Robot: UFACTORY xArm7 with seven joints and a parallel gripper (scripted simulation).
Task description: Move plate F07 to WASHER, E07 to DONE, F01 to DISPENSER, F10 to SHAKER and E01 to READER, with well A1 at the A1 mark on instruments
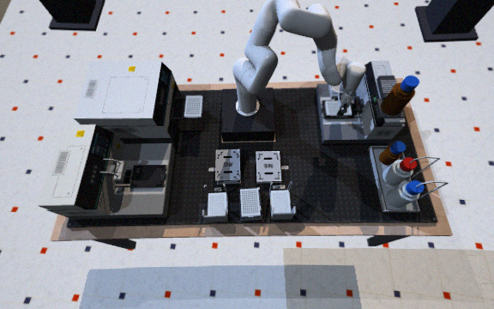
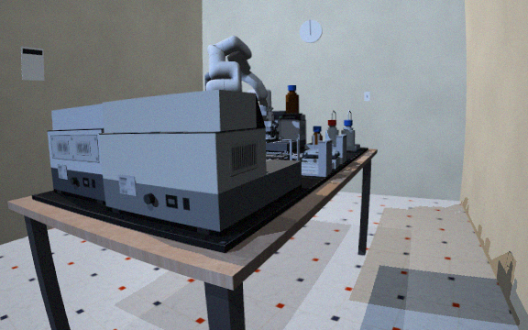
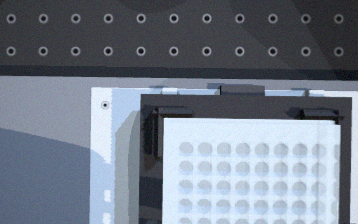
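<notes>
Now: the white well plate 2 cm below my hand. Round my hand: DONE label 42 cm ahead, 31 cm to the right, 9 cm below; then brown bottle 10 cm ahead, 18 cm to the left, 20 cm above.
</notes>
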